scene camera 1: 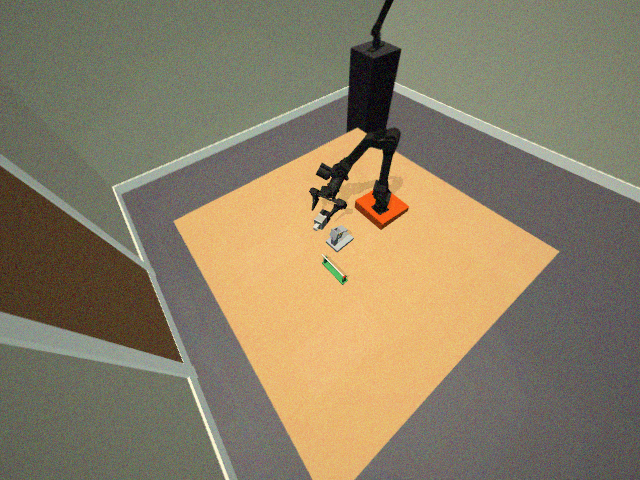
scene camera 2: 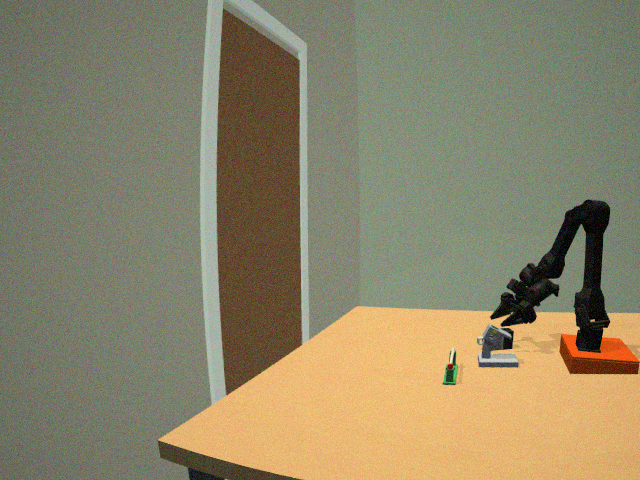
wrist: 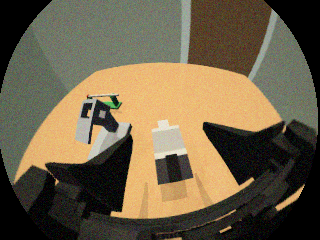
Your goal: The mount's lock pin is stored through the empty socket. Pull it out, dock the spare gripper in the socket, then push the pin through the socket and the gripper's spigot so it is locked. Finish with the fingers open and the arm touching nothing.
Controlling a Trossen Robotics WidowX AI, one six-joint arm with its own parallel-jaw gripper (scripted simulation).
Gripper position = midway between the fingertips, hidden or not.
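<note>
Holding nothing, my gripper [scene camera 2: 495, 321] is open, and I see a grey mount [scene camera 2: 485, 358] as well. The wrist view gives me a spare gripper [wrist: 172, 164], and it also shows my gripper [wrist: 168, 131] and the grey mount [wrist: 111, 131].
</note>
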